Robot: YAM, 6 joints.
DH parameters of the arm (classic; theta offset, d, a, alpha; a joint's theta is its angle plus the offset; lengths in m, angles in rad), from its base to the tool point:
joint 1: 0 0.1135 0.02 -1.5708
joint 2: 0 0 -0.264 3.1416
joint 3: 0.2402 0 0.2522 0
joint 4: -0.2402 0 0.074 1.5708
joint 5: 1.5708 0 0 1.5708
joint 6: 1.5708 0.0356 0 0
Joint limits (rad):
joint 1: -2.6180..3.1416
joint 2: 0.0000..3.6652
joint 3: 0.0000..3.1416
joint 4: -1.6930..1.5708
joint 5: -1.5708..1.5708
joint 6: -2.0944..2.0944
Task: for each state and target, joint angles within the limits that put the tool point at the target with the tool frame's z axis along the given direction. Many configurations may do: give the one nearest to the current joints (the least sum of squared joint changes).
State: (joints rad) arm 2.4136 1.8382 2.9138 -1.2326 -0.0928 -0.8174
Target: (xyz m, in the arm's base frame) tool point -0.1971 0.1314 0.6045 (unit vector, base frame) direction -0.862 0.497 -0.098
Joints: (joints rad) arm 2.5422 1.8874 3.1159 -1.3270 -0.0761 -0.8174
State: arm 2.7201 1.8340 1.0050 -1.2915 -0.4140 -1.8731
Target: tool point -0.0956 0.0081 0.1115 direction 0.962 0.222 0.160
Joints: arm 3.1401 2.1025 0.4870 -1.6910 0.2253 -1.8731
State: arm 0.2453 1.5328 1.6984 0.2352 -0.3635 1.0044
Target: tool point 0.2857 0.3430 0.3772 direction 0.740 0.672 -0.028
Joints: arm 0.8883 1.8206 1.6239 0.1683 0.1509 1.0044
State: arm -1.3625 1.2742 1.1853 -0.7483 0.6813 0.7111
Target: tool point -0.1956 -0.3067 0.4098 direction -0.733 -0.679 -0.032
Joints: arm -2.1112 1.5175 1.4216 0.0625 0.2831 0.7111
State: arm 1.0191 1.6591 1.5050 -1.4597 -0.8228 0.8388
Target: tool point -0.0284 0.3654 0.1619 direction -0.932 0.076 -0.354
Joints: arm 1.5576 1.9692 1.2800 -0.7035 -1.2028 0.8388
